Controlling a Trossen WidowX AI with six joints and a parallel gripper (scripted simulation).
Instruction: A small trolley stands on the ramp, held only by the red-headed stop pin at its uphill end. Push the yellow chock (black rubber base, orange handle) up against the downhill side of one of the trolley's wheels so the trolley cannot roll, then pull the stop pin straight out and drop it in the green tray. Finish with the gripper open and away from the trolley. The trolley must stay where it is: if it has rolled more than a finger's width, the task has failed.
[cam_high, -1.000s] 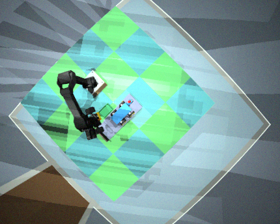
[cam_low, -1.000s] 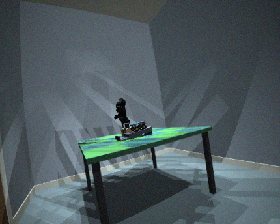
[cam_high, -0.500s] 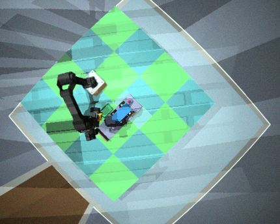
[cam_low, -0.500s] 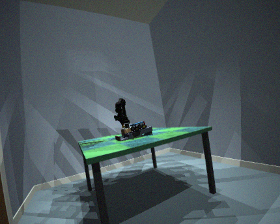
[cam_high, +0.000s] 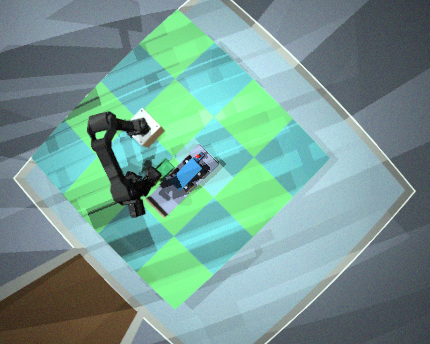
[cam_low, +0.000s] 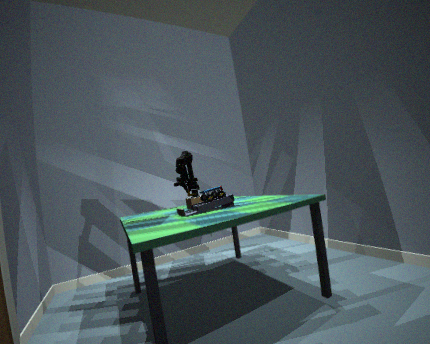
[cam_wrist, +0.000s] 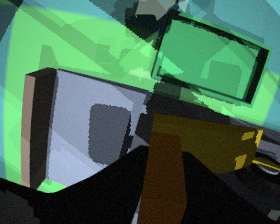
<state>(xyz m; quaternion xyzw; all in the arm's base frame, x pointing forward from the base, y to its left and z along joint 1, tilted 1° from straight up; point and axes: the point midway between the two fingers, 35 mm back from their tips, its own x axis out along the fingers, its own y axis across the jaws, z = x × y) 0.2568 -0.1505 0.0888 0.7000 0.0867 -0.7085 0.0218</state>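
Right now the stop pin is 270 mm to the left of my gripper tip, 60 mm ahead of it and 20 mm below it. Also, from my gripper tip: blue trolley: 160 mm to the left, 80 mm ahead, 40 mm below; then green tray: 160 mm below, 60 mm to the left, 40 mm behind; then yellow chock: 20 mm to the left, 10 mm below.
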